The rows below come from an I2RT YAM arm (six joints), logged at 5 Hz.
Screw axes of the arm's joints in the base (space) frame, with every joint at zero. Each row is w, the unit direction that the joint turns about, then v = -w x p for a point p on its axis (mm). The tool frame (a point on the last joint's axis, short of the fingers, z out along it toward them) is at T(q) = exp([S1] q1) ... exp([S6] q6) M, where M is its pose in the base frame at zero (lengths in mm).
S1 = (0, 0, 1, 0, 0, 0)
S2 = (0, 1, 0, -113.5, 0, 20)
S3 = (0, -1, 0, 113.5, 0, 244)
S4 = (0, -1, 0, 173.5, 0, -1)
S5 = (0, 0, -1, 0, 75, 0)
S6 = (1, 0, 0, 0, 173.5, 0)
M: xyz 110.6 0 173.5 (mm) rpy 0 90 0 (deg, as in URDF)
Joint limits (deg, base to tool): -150..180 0..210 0..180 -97..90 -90..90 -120..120
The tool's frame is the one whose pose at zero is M.
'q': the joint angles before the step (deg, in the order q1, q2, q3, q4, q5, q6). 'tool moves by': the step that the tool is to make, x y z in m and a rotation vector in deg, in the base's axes. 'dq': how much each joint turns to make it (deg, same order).
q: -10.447, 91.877, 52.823, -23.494, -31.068, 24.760
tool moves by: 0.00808, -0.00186, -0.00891, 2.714, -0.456, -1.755
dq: -0.231, 2.393, -0.195, 4.187, -1.703, 3.116
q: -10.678, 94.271, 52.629, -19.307, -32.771, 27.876
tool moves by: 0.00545, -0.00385, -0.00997, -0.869, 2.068, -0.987
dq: -0.367, 2.717, 0.977, -0.151, 1.389, -0.045
